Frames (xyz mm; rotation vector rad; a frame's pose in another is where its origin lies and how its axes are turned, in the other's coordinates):
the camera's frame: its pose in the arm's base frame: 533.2 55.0 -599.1 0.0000 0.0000 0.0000
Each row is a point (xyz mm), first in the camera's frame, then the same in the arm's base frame.
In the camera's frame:
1: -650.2 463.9 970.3
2: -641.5 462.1 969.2
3: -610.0 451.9 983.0
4: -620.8 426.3 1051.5
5: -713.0 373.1 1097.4
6: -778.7 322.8 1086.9
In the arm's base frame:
1: -117.0 518.9 371.2
2: -108.3 517.1 370.1
3: -76.8 506.9 383.9
4: -87.6 481.3 452.4
5: -179.8 428.1 498.3
6: -245.5 377.8 487.8

